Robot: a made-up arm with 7 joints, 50 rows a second.
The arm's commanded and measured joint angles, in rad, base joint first. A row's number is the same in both.
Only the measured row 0 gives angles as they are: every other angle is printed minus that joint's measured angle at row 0.
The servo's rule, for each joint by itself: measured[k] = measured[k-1] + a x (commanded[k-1-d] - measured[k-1]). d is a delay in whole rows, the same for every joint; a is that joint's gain. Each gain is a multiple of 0.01, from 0.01 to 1. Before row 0 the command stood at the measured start. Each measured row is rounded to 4 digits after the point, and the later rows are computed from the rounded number. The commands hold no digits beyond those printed.
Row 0, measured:
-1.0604, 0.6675, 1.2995, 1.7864, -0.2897, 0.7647, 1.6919
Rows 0 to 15, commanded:
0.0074, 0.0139, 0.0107, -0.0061, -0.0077, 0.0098, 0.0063
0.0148, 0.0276, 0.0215, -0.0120, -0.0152, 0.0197, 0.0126
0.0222, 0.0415, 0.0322, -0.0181, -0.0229, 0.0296, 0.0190
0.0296, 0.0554, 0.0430, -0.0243, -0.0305, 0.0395, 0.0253
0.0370, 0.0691, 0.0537, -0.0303, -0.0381, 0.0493, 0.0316
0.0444, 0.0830, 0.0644, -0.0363, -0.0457, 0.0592, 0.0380
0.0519, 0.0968, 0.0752, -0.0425, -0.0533, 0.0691, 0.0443
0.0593, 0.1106, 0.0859, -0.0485, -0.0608, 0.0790, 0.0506
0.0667, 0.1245, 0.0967, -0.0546, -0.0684, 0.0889, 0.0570
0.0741, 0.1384, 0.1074, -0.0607, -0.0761, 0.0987, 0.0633
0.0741, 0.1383, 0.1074, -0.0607, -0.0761, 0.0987, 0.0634
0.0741, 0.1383, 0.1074, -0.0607, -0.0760, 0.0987, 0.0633
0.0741, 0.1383, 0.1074, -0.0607, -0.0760, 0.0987, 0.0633
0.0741, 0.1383, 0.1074, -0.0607, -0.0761, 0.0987, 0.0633
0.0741, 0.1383, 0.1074, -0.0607, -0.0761, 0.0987, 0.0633
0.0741, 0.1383, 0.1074, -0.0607, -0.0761, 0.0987, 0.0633
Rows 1 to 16, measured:
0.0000, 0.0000, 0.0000, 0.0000, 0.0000, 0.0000, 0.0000
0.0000, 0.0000, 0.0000, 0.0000, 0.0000, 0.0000, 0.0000
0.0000, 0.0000, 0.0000, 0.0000, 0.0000, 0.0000, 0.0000
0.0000, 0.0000, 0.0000, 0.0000, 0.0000, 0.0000, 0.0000
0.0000, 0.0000, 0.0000, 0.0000, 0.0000, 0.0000, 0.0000
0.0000, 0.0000, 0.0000, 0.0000, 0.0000, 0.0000, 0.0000
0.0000, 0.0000, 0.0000, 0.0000, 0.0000, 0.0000, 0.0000
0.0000, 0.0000, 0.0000, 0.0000, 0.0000, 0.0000, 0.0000
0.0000, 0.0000, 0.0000, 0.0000, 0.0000, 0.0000, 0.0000
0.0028, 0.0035, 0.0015, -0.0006, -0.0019, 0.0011, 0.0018
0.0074, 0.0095, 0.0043, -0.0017, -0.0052, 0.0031, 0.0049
0.0130, 0.0175, 0.0082, -0.0033, -0.0096, 0.0060, 0.0090
0.0193, 0.0270, 0.0131, -0.0054, -0.0148, 0.0097, 0.0137
0.0260, 0.0375, 0.0188, -0.0079, -0.0206, 0.0141, 0.0189
0.0330, 0.0489, 0.0252, -0.0107, -0.0269, 0.0191, 0.0244
0.0402, 0.0609, 0.0322, -0.0139, -0.0335, 0.0246, 0.0302
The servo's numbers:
d 9
a 0.38 0.25 0.14 0.10 0.25 0.11 0.29

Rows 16 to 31, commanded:
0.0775, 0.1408, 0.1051, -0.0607, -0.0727, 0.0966, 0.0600
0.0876, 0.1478, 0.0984, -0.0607, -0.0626, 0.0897, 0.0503
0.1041, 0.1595, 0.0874, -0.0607, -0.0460, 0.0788, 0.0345
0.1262, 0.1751, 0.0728, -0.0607, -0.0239, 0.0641, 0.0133
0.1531, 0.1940, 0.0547, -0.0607, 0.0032, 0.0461, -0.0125
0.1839, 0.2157, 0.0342, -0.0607, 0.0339, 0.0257, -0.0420
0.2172, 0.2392, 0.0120, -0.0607, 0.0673, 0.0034, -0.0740
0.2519, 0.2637, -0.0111, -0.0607, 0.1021, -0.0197, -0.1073
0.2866, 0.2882, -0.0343, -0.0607, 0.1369, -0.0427, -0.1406
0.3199, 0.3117, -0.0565, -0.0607, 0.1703, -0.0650, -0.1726
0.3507, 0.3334, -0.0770, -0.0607, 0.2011, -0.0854, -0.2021
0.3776, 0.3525, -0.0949, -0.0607, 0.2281, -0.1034, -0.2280
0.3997, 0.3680, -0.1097, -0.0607, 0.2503, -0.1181, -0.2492
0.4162, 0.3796, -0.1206, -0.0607, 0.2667, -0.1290, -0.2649
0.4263, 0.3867, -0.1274, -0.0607, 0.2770, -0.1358, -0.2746
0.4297, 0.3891, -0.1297, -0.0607, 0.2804, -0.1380, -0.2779
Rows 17 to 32, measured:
0.0475, 0.0733, 0.0397, -0.0174, -0.0403, 0.0306, 0.0361
0.0548, 0.0861, 0.0477, -0.0211, -0.0473, 0.0370, 0.0422
0.0621, 0.0992, 0.0561, -0.0251, -0.0545, 0.0438, 0.0483
0.0667, 0.1090, 0.0633, -0.0287, -0.0599, 0.0498, 0.0527
0.0695, 0.1163, 0.0695, -0.0319, -0.0639, 0.0552, 0.0558
0.0712, 0.1218, 0.0748, -0.0348, -0.0669, 0.0600, 0.0580
0.0723, 0.1259, 0.0794, -0.0374, -0.0692, 0.0643, 0.0595
0.0730, 0.1290, 0.0833, -0.0397, -0.0709, 0.0681, 0.0606
0.0734, 0.1313, 0.0867, -0.0418, -0.0722, 0.0715, 0.0614
0.0750, 0.1337, 0.0893, -0.0437, -0.0723, 0.0743, 0.0610
0.0798, 0.1372, 0.0906, -0.0454, -0.0699, 0.0760, 0.0579
0.0890, 0.1428, 0.0902, -0.0469, -0.0639, 0.0763, 0.0511
0.1031, 0.1509, 0.0878, -0.0483, -0.0539, 0.0750, 0.0401
0.1221, 0.1617, 0.0832, -0.0495, -0.0396, 0.0718, 0.0248
0.1456, 0.1752, 0.0763, -0.0506, -0.0212, 0.0667, 0.0054
0.1728, 0.1912, 0.0673, -0.0516, 0.0009, 0.0597, -0.0176

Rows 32 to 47, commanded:
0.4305, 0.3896, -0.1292, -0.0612, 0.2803, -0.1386, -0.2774
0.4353, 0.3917, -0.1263, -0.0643, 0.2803, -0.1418, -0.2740
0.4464, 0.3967, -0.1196, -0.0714, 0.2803, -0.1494, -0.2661
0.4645, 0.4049, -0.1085, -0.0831, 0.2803, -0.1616, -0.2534
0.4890, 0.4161, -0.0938, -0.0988, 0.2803, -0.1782, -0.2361
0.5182, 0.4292, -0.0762, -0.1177, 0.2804, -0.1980, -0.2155
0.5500, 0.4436, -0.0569, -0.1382, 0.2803, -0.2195, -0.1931
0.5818, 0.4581, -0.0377, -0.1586, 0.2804, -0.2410, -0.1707
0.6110, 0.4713, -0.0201, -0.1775, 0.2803, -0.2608, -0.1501
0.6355, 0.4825, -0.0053, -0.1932, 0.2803, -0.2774, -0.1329
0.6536, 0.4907, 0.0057, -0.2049, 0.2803, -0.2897, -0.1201
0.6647, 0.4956, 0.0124, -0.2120, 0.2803, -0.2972, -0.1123
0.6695, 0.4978, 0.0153, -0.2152, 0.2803, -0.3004, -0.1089
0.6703, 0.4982, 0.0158, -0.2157, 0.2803, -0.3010, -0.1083
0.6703, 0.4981, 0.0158, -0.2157, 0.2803, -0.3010, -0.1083
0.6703, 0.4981, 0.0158, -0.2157, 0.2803, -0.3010, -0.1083
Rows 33 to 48, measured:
0.2029, 0.2093, 0.0563, -0.0525, 0.0262, 0.0510, -0.0436
0.2347, 0.2290, 0.0436, -0.0533, 0.0539, 0.0407, -0.0717
0.2671, 0.2497, 0.0296, -0.0540, 0.0830, 0.0291, -0.1010
0.2989, 0.2706, 0.0147, -0.0547, 0.1125, 0.0165, -0.1303
0.3288, 0.2911, -0.0006, -0.0553, 0.1414, 0.0033, -0.1586
0.3557, 0.3103, -0.0159, -0.0558, 0.1686, -0.0101, -0.1849
0.3787, 0.3276, -0.0306, -0.0563, 0.1931, -0.0232, -0.2081
0.3968, 0.3424, -0.0442, -0.0567, 0.2141, -0.0356, -0.2274
0.4093, 0.3541, -0.0562, -0.0571, 0.2307, -0.0469, -0.2420
0.4174, 0.3630, -0.0664, -0.0575, 0.2431, -0.0570, -0.2523
0.4242, 0.3702, -0.0748, -0.0582, 0.2524, -0.0663, -0.2586
0.4326, 0.3768, -0.0811, -0.0595, 0.2594, -0.0754, -0.2608
0.4447, 0.3838, -0.0849, -0.0619, 0.2646, -0.0849, -0.2587
0.4615, 0.3919, -0.0861, -0.0656, 0.2685, -0.0952, -0.2521
0.4830, 0.4012, -0.0847, -0.0708, 0.2715, -0.1065, -0.2415
0.5085, 0.4118, -0.0808, -0.0775, 0.2737, -0.1189, -0.2275

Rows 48 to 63, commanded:
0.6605, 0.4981, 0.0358, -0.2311, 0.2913, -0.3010, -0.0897
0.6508, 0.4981, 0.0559, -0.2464, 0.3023, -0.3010, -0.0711
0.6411, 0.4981, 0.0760, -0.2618, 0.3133, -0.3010, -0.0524
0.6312, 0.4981, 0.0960, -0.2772, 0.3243, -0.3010, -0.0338
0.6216, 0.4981, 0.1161, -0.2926, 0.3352, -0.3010, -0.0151
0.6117, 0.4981, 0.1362, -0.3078, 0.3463, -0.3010, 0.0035
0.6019, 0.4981, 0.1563, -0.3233, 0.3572, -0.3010, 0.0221
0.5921, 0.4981, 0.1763, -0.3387, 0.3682, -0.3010, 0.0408
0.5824, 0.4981, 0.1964, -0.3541, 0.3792, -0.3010, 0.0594
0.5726, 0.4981, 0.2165, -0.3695, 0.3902, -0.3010, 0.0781
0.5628, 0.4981, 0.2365, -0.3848, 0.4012, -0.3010, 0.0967
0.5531, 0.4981, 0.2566, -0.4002, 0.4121, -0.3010, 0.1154
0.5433, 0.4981, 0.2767, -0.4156, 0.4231, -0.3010, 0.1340
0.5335, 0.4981, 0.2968, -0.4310, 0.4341, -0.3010, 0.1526
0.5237, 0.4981, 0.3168, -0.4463, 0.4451, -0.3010, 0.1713
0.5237, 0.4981, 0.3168, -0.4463, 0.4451, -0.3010, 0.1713
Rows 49 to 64, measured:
0.5364, 0.4234, -0.0748, -0.0856, 0.2754, -0.1323, -0.2110
0.5647, 0.4354, -0.0671, -0.0948, 0.2766, -0.1464, -0.1933
0.5916, 0.4472, -0.0584, -0.1046, 0.2775, -0.1608, -0.1758
0.6152, 0.4581, -0.0494, -0.1146, 0.2782, -0.1750, -0.1596
0.6340, 0.4675, -0.0407, -0.1243, 0.2787, -0.1884, -0.1459
0.6475, 0.4751, -0.0329, -0.1334, 0.2791, -0.2007, -0.1352
0.6562, 0.4809, -0.0261, -0.1416, 0.2794, -0.2117, -0.1274
0.6616, 0.4852, -0.0202, -0.1490, 0.2796, -0.2215, -0.1219
0.6649, 0.4884, -0.0152, -0.1557, 0.2798, -0.2302, -0.1180
0.6632, 0.4908, -0.0081, -0.1632, 0.2827, -0.2380, -0.1098
0.6585, 0.4926, 0.0009, -0.1715, 0.2876, -0.2449, -0.0986
0.6519, 0.4940, 0.0114, -0.1805, 0.2940, -0.2511, -0.0852
0.6440, 0.4950, 0.0232, -0.1902, 0.3016, -0.2566, -0.0703
0.6355, 0.4958, 0.0362, -0.2004, 0.3100, -0.2615, -0.0543
0.6265, 0.4964, 0.0502, -0.2111, 0.3191, -0.2658, -0.0375
0.6172, 0.4968, 0.0651, -0.2223, 0.3286, -0.2697, -0.0202

